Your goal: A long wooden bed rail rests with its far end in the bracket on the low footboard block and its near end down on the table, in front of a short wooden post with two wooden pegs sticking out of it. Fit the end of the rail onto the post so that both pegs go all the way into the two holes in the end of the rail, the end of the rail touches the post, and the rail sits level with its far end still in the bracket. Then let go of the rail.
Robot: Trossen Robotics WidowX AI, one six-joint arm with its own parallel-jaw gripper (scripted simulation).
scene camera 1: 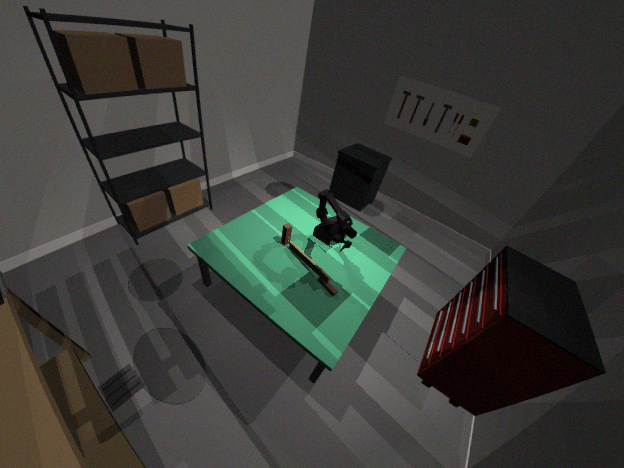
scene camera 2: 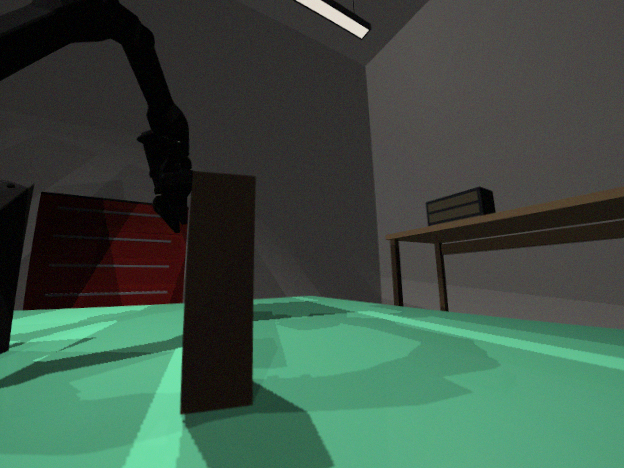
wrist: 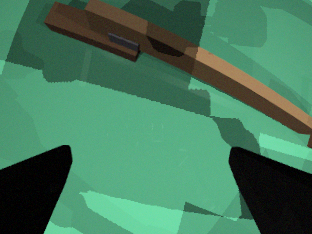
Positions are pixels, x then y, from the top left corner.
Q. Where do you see a short post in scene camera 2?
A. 217, 359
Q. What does my gripper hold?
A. Nothing.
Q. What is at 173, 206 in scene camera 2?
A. My gripper.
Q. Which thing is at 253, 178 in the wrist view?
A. My gripper.
